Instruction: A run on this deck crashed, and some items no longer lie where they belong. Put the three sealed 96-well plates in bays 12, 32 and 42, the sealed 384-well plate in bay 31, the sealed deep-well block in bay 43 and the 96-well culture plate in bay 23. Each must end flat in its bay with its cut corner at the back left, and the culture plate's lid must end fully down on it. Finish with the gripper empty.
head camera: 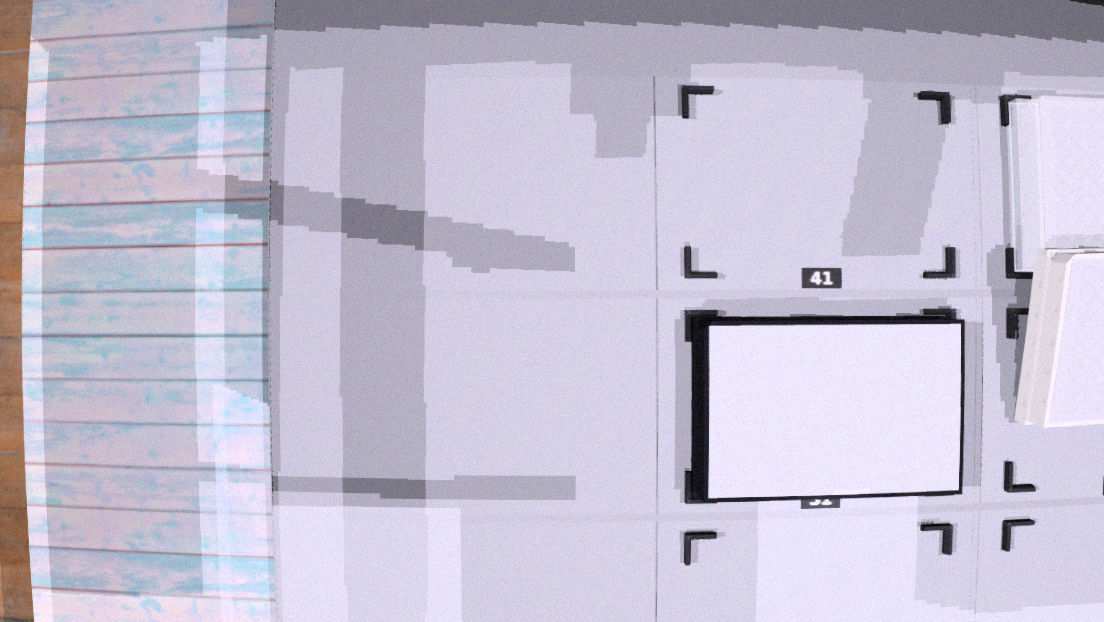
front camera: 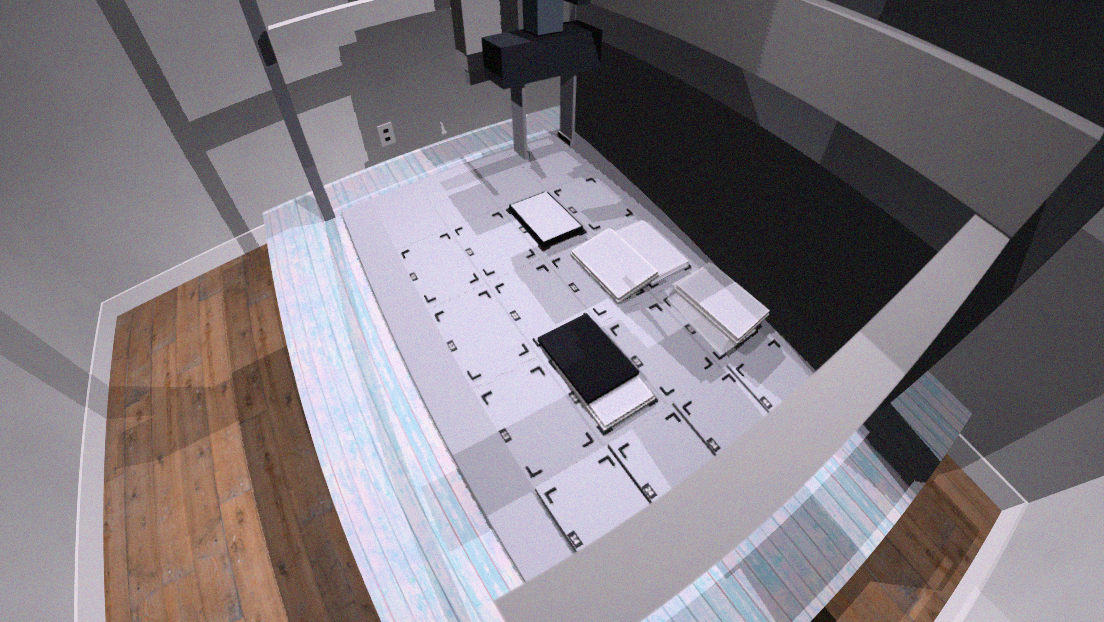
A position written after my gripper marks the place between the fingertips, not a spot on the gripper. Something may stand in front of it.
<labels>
my gripper: front camera 544, 147; not seen in the head camera view (out of frame)
black lid: front camera 594, 365; not seen in the head camera view (out of frame)
same spot on bay 41: (head camera: 767, 176) = (front camera: 586, 195)
</labels>
